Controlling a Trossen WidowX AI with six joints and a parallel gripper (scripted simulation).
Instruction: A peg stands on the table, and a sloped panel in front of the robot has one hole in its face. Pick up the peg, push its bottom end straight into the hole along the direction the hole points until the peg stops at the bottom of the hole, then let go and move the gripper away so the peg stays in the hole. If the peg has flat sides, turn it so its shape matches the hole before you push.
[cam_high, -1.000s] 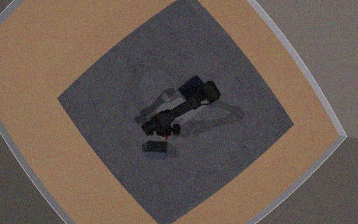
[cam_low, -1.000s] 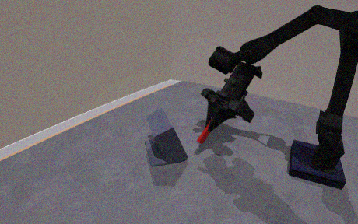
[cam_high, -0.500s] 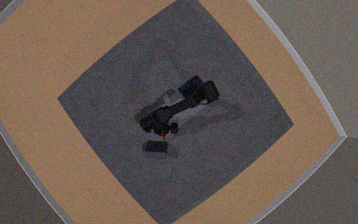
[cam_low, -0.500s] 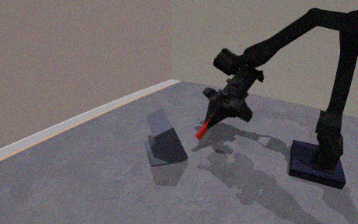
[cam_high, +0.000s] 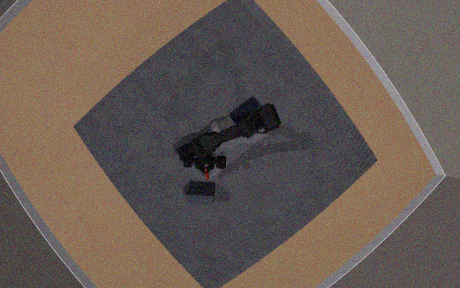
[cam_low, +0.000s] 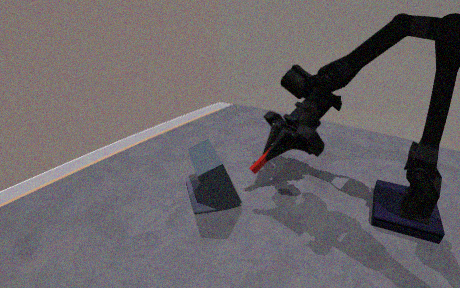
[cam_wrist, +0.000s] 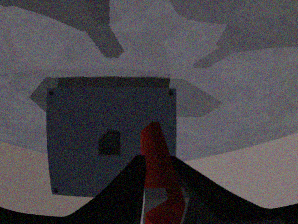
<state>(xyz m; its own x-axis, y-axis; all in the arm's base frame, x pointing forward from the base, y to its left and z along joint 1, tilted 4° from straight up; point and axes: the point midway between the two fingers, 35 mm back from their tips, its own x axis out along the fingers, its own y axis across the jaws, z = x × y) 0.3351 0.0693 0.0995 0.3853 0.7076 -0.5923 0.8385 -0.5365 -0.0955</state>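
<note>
The sloped grey panel is 9 cm ahead of my gripper tip, 7 cm to the left of it and 4 cm below it. Round my gripper tip: red peg: 1 cm behind, 1 cm to the right, 1 cm above.
</note>
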